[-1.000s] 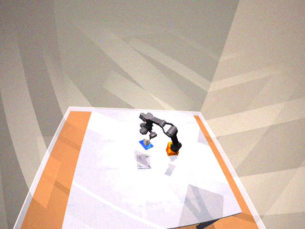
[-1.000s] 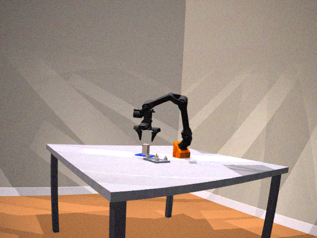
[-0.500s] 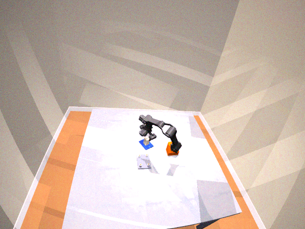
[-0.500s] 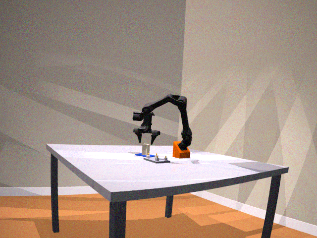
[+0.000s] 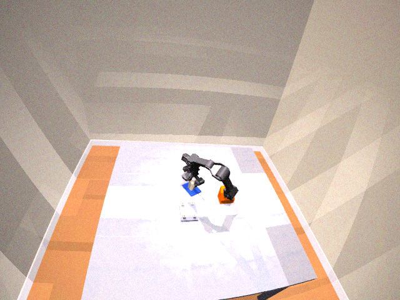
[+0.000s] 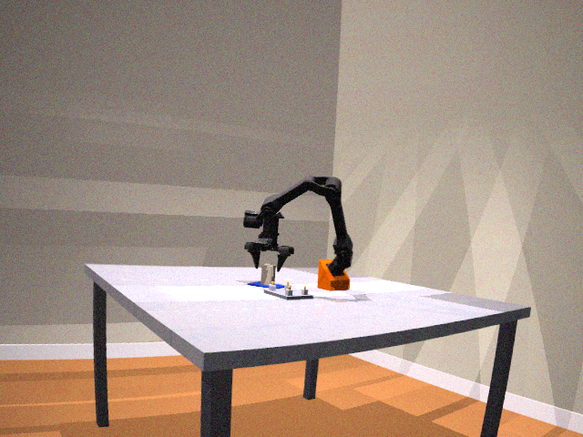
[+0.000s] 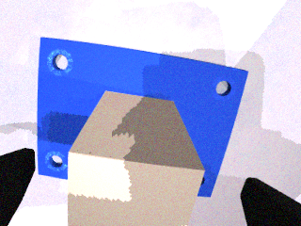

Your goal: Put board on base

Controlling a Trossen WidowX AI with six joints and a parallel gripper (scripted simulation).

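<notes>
Now: gripper tip 4 cm above the blue board. Round my gripper tip: grey base 20 cm to the left, 6 cm ahead, 5 cm below.
</notes>
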